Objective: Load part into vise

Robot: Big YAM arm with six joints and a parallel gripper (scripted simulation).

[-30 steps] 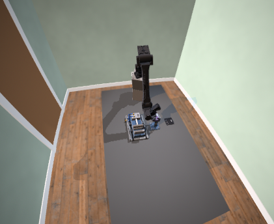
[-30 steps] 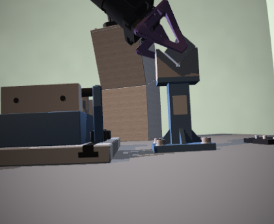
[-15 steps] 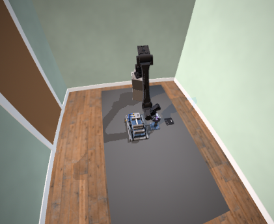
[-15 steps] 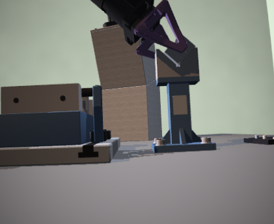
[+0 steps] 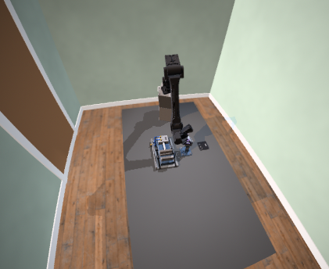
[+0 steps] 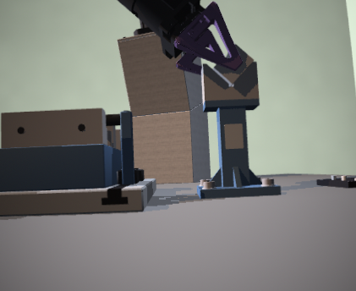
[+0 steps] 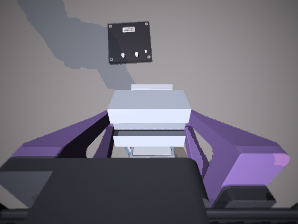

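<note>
The part is right at my hand. Also, from my hand: dark work stop rod: 3 cm ahead, 16 cm to the right, 7 cm below; moving jaw: 1 cm behind, 20 cm to the right, 8 cm below; air cylinder rod: 6 cm behind, 19 cm to the right, 8 cm below.
</note>
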